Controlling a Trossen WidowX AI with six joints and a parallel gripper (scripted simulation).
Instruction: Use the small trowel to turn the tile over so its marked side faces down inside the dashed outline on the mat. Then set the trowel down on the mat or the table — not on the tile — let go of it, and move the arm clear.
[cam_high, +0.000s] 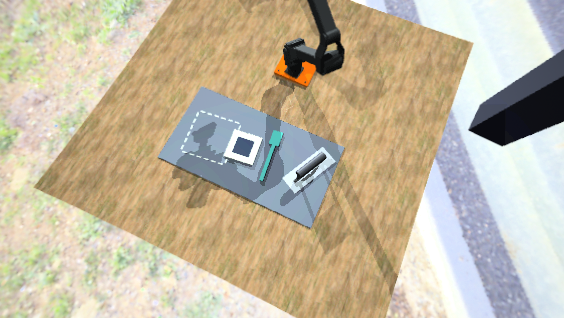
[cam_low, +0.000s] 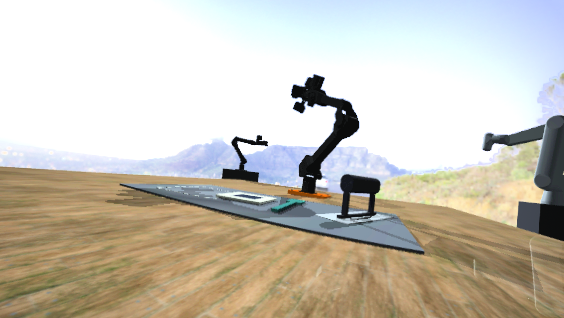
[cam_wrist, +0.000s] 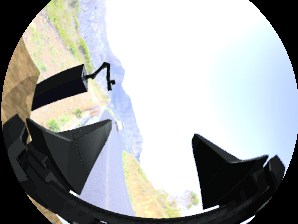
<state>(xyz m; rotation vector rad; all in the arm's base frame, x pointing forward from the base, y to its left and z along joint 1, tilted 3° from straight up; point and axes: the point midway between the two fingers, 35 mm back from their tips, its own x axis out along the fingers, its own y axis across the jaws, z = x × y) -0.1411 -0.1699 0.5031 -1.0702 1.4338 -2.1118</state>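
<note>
Now: the trowel 510 mm ahead of my gripper tip, 490 mm below it and 450 mm to the left of it. Round my gripper tip: grey mat 580 mm ahead, 540 mm below, 220 mm to the left; tile 580 mm ahead, 520 mm below, 180 mm to the left; teal flat tool 540 mm ahead, 520 mm below, 280 mm to the left.
</note>
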